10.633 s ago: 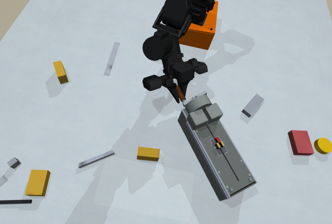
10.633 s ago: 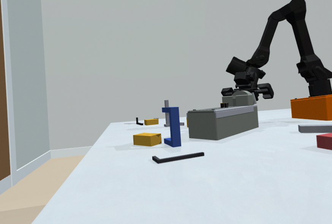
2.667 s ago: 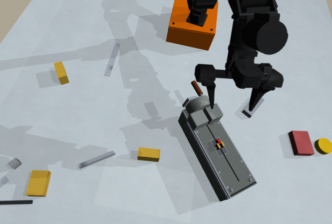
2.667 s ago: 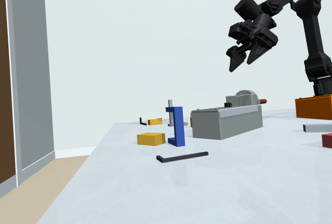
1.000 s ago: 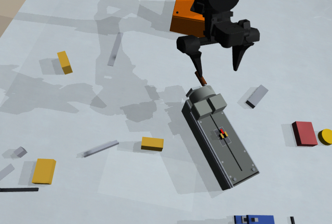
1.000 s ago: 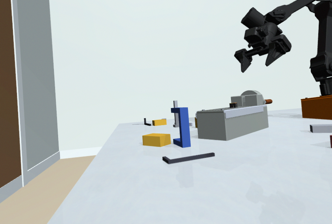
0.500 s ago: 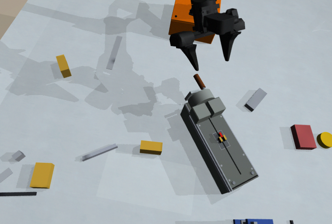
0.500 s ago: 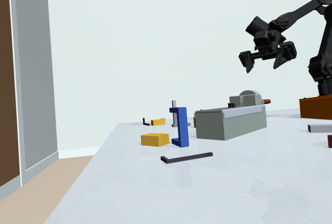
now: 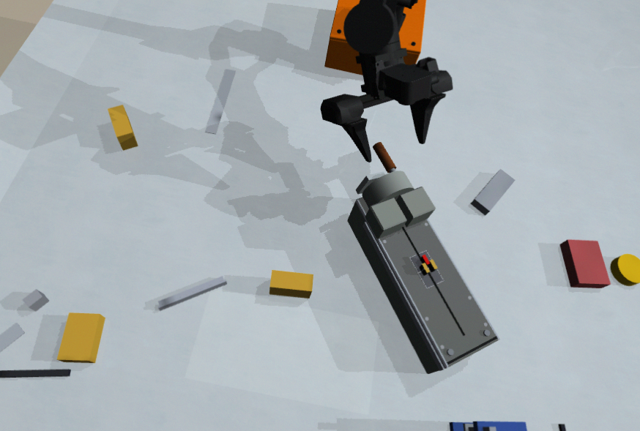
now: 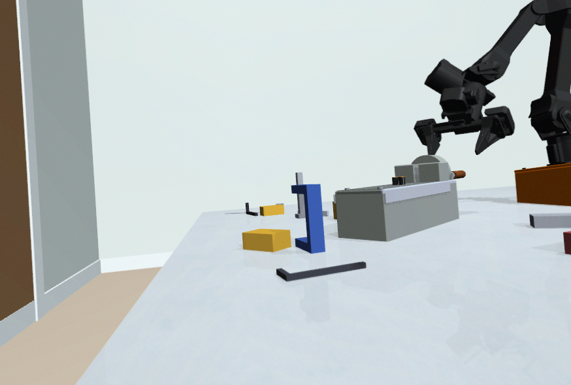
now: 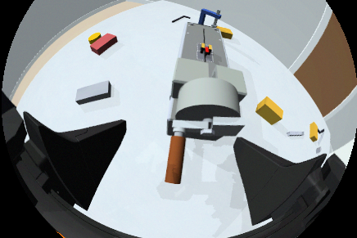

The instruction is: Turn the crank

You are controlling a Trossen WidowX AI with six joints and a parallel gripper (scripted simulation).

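My gripper tip is now 4 cm above the brown handle, 1 cm to the left of it and 1 cm past it. From my gripper tip the other things lie so: red pointer 13 cm ahead, 9 cm to the left, 4 cm below; then grey block 19 cm to the left, 11 cm below, 8 cm behind; then blue clamp 30 cm ahead, 24 cm to the left, 7 cm below.
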